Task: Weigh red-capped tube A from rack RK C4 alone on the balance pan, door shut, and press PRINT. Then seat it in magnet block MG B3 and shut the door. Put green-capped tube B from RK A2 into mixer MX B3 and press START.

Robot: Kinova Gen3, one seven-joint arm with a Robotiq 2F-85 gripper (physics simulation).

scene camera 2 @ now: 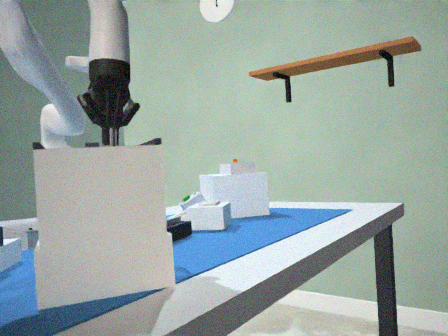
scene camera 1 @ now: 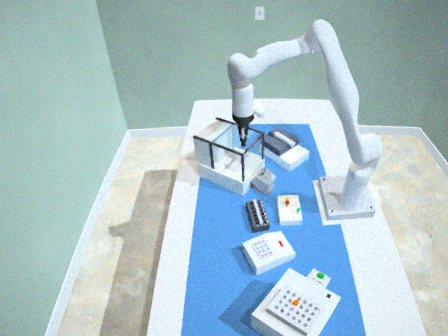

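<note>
The balance (scene camera 1: pixel 223 174) (scene camera 2: pixel 102 225) stands at the far left of the mat, with clear panes in dark frames; whether its door is shut cannot be told. My gripper (scene camera 1: pixel 243 144) (scene camera 2: pixel 111 144) is shut and empty, pointing down at the balance's top opening; its tips are partly hidden behind the balance in scene camera 2. A grey panel (scene camera 1: pixel 263 181) adjoins the balance. The white rack (scene camera 1: pixel 282 218) holds a red cap (scene camera 1: pixel 287 202), a yellow cap (scene camera 1: pixel 287 198) and a green cap (scene camera 1: pixel 298 210). A large white machine (scene camera 1: pixel 267 312) (scene camera 2: pixel 242 195) has a green button (scene camera 1: pixel 320 275) (scene camera 2: pixel 187 198) beside it and an orange cap (scene camera 1: pixel 296 302) (scene camera 2: pixel 235 160) on top.
A dark block (scene camera 1: pixel 257 216) (scene camera 2: pixel 181 230) with a light centre bar lies left of the rack. A white box (scene camera 1: pixel 269 252) (scene camera 2: pixel 210 216) with a red mark stands nearer the front. A dark-topped white device (scene camera 1: pixel 290 156) stands right of the balance. The arm base (scene camera 1: pixel 347 205) is at the right.
</note>
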